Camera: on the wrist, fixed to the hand. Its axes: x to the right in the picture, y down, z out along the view.
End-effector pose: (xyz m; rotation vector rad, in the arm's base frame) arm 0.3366 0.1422 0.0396 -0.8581 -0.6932 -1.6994
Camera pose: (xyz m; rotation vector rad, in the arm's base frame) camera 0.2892 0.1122 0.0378 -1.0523 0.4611 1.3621
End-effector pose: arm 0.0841 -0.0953 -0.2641 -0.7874 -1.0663 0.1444
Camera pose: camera 0.1148 -0.1290 -0.2314 1.3002 -0.4215 -2.4393
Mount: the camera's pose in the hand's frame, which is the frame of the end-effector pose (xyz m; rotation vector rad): 0.0235 -0.0375 -0.0345 0.0379 -0.7818 3.0088
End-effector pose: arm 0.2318 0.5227 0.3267 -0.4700 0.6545 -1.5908
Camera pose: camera 0.1783 0.5060 0.3235 0.2314 0.0800 1.4053
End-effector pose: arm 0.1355 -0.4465 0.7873 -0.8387 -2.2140 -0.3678
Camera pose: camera 0.1167 -0.4804 0.8278 2.6194 -0.6268 -1.3332
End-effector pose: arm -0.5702 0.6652 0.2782 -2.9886 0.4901 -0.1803
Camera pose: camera -0.5411 0.6899 0.3193 0.3695 2.7619 0.8709
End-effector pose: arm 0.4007 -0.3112 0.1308 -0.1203 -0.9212 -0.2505
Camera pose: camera 0.4310 -0.3584 0.1287 -1.3930 -0.5447 2.7163
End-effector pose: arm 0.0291 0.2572 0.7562 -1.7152 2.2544 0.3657
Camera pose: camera 0.0569 0.2138 0.7783 2.3281 1.6529 0.8346
